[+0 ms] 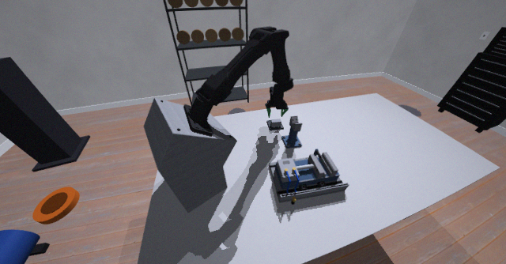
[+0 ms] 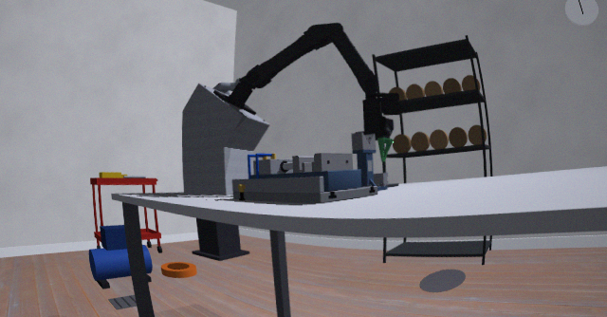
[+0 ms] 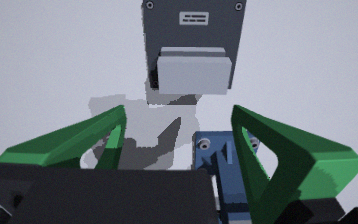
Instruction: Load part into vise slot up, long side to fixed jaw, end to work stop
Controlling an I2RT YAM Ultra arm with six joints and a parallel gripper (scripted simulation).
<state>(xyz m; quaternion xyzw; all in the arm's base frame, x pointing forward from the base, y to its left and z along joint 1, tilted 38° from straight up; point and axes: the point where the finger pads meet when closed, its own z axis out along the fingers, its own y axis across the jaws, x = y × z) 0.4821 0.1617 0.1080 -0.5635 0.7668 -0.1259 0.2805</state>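
Now: the part 10 mm ahead of my hand, 10 mm to the left of it and 60 mm below it. From my hand the other things lie so: cylinder rod (50 mm behind, 360 mm to the right, 10 mm below); work stop (40 mm ahead, 340 mm to the right); air cylinder (130 mm behind, 350 mm to the right, 10 mm below).
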